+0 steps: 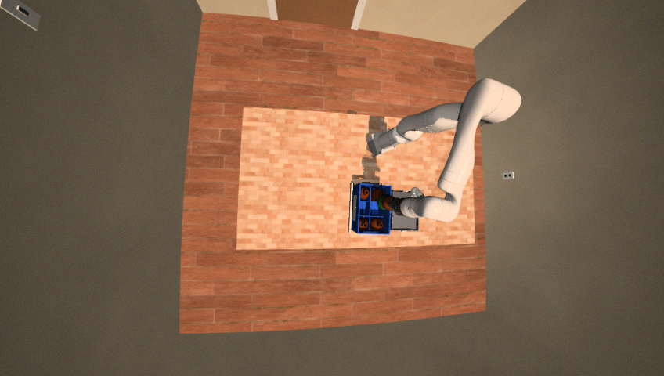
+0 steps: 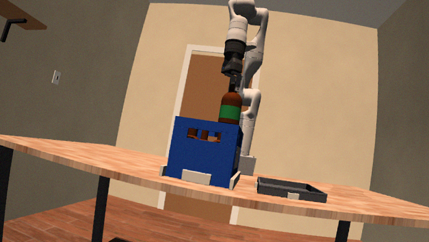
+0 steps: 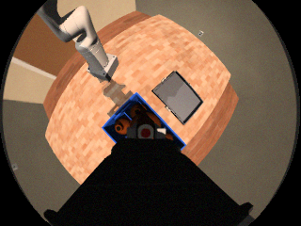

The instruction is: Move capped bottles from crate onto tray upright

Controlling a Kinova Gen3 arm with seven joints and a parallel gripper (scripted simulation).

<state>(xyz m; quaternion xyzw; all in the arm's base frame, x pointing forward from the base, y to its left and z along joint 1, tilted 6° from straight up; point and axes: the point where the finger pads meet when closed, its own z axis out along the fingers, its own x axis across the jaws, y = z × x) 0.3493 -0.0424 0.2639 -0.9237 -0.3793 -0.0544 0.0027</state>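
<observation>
The glass bottle lies 60 mm below my hand. The rest, counted from my hand: blue crate 240 mm below, 40 mm to the right, 40 mm ahead; grey tray 310 mm below, 220 mm to the left, 50 mm ahead.
</observation>
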